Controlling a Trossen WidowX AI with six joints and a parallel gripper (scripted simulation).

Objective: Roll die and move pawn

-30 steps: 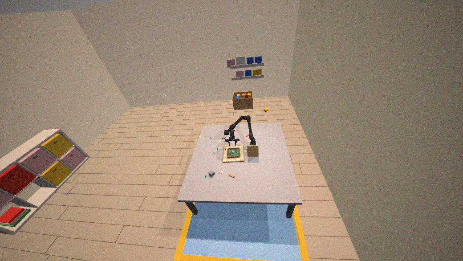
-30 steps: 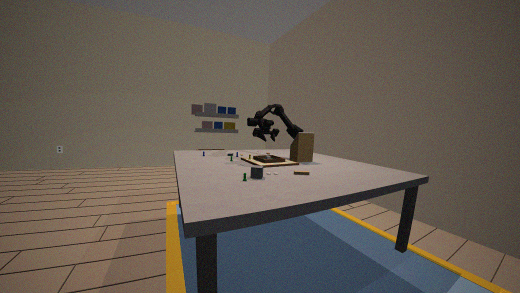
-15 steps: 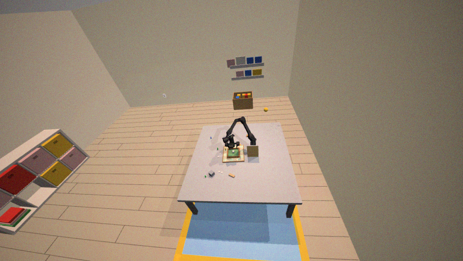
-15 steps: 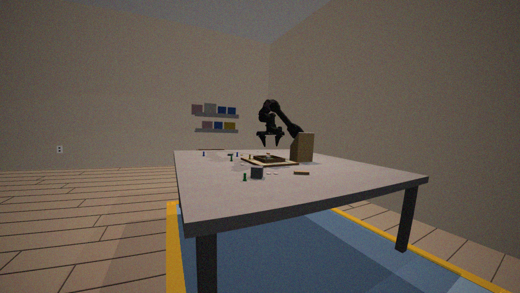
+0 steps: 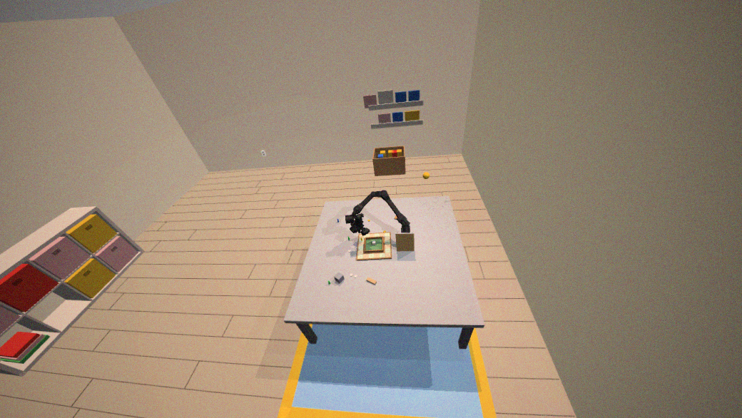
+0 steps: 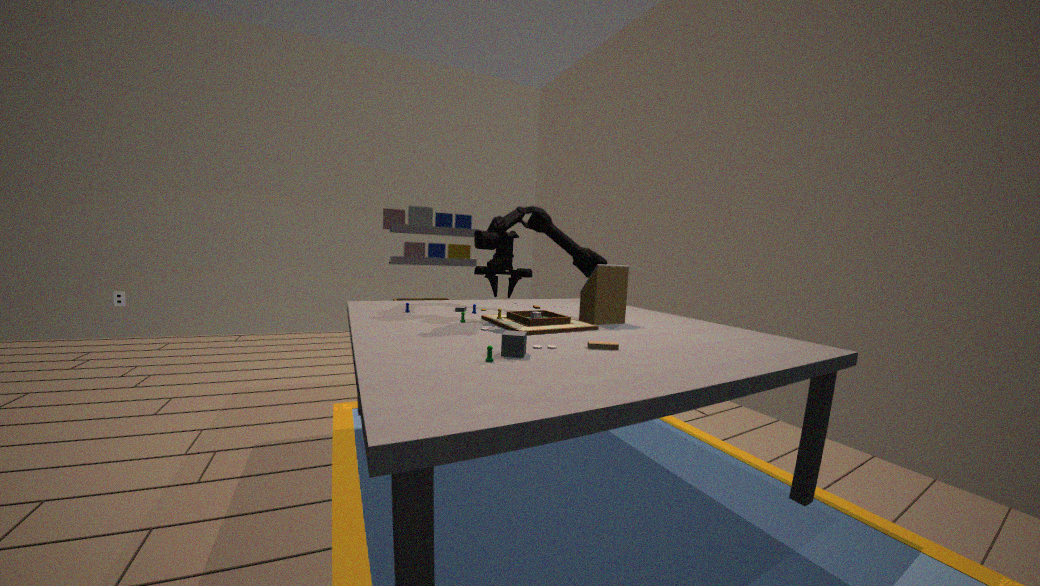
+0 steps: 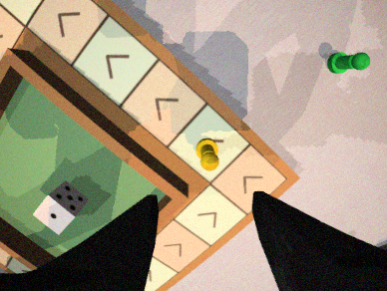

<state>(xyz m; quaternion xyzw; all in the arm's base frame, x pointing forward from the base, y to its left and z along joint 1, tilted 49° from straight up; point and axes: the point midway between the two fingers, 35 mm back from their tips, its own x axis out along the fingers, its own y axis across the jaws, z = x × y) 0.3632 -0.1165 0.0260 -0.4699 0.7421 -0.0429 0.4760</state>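
Right now my gripper tip is 6 cm above the yellow pawn and 1 cm short of it. From my gripper tip the other things lie so: flat grey block: 27 cm to the right, 8 cm below, 3 cm ahead; white die: 10 cm behind, 6 cm to the left, 6 cm below; green dice tray: 10 cm behind, 8 cm below, 7 cm to the left.
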